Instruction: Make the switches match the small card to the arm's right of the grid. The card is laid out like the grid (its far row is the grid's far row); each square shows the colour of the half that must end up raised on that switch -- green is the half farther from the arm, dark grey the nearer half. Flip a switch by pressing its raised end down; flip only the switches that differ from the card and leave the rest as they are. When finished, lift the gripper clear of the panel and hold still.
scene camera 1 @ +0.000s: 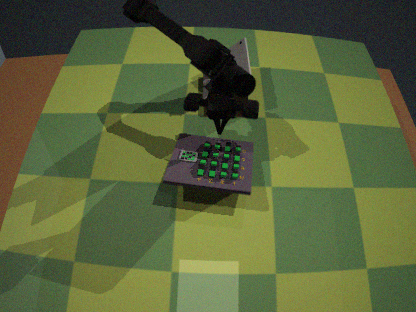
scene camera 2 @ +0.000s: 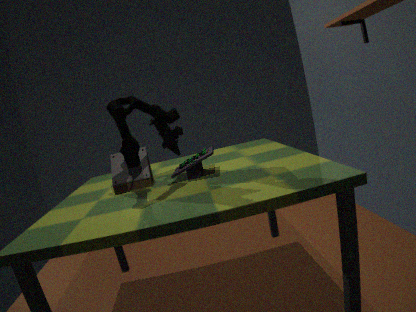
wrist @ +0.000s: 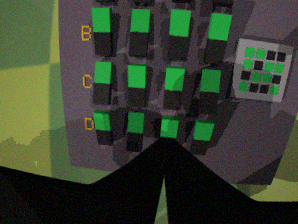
Path:
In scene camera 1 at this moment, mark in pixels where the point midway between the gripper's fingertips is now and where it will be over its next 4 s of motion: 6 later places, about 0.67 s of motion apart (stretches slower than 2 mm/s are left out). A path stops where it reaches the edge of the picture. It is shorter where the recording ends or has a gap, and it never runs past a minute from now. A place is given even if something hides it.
The gripper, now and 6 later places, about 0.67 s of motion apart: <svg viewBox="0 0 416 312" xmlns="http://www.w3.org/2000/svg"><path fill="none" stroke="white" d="M219 133L218 141L217 145L217 146L217 146L219 137L222 133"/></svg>

